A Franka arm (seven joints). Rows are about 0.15 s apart.
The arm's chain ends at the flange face. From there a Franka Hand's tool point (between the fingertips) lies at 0.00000 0.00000 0.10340 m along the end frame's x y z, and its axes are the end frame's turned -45 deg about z.
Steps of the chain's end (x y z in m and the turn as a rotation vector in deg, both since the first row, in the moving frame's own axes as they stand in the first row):
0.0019, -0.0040, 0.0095, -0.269, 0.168, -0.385
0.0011, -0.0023, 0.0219, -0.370, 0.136, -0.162
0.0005, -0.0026, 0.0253, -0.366, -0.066, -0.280
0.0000, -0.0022, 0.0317, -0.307, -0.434, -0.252
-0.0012, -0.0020, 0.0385, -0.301, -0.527, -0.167
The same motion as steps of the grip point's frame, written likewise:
0.0040, -0.0009, 0.0095, -0.309, -0.071, -0.385
0.0021, -0.0002, 0.0219, -0.358, -0.165, -0.162
0.0016, -0.0011, 0.0253, -0.212, -0.305, -0.280
0.0006, -0.0017, 0.0317, 0.090, -0.524, -0.252
-0.0005, -0.0025, 0.0385, 0.160, -0.585, -0.167

